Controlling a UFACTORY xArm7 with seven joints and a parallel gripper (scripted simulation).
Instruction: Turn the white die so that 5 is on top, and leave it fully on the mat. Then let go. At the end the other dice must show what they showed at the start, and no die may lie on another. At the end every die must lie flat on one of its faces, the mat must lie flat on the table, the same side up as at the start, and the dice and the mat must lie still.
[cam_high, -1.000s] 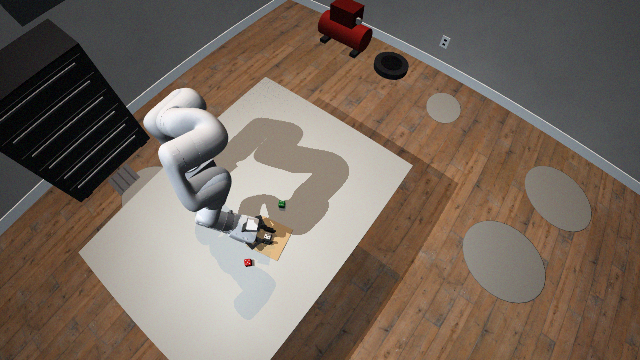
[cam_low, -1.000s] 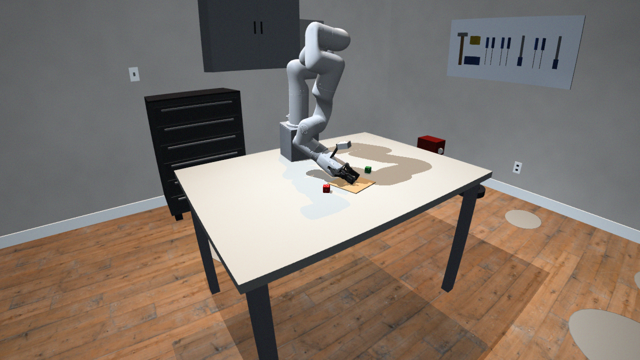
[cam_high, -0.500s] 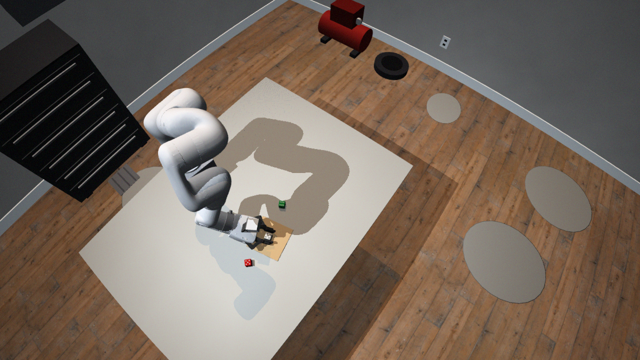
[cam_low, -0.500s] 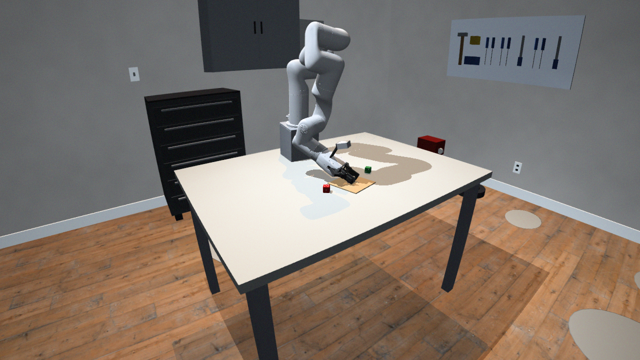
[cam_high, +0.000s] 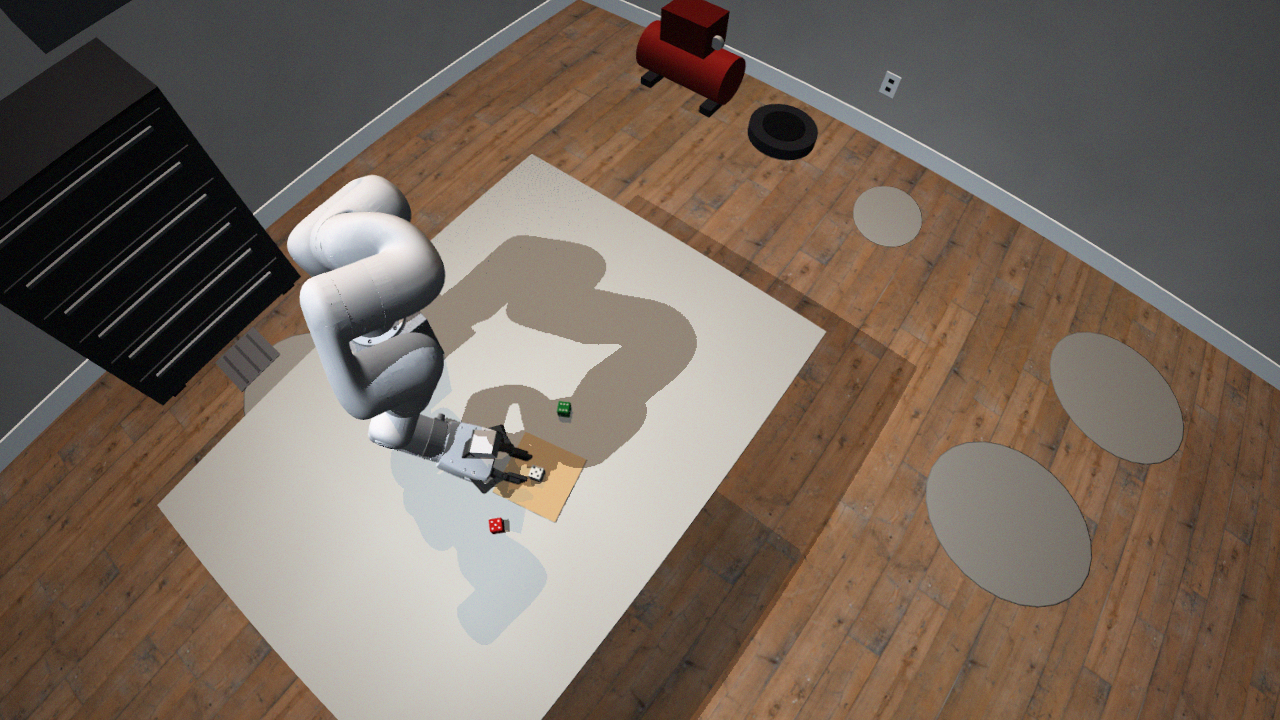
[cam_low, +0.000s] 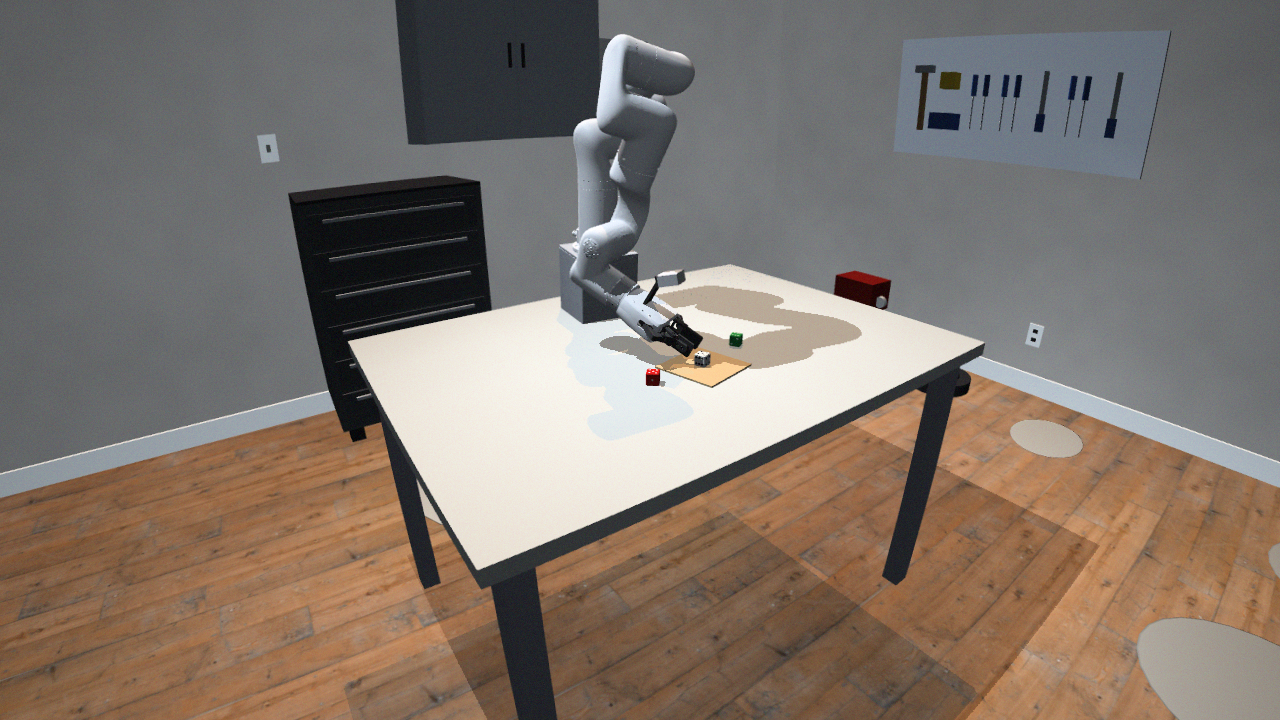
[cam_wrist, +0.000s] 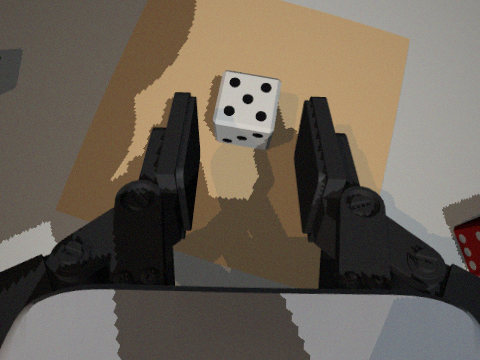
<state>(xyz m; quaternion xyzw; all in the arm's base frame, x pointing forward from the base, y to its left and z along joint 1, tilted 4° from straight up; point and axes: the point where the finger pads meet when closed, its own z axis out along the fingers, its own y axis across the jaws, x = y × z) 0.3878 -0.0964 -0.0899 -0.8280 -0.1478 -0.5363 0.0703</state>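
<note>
The white die lies 3 cm ahead of my hand, 1 cm to the left of it and 3 cm below it. From my hand the other things lie so: green die (1 cm ahead, 16 cm to the left, 4 cm below); red die (2 cm ahead, 12 cm to the right, 4 cm below); tan mat (3 cm ahead, 1 cm to the left, 5 cm below).
</note>
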